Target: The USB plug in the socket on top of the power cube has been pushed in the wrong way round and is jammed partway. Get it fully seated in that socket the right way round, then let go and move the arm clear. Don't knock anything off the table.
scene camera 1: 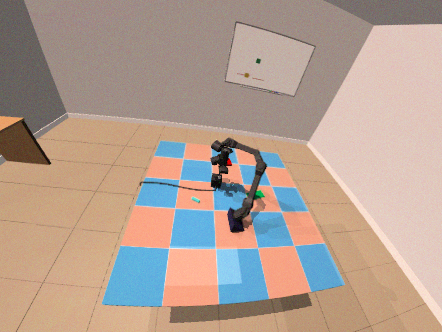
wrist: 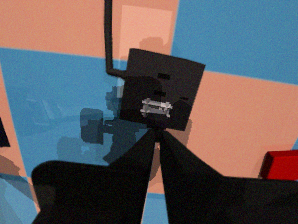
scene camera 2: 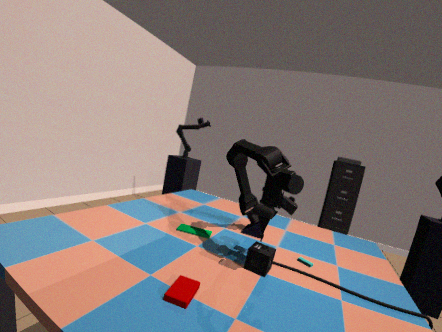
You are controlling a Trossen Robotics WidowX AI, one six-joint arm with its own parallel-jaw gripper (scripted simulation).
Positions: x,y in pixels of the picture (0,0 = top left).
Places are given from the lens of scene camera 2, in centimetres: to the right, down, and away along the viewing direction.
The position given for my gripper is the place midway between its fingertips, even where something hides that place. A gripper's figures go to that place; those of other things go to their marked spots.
my gripper (scene camera 2: 262,230): 14, 22, 75
red block (scene camera 2: 183,290): -9, 31, 54
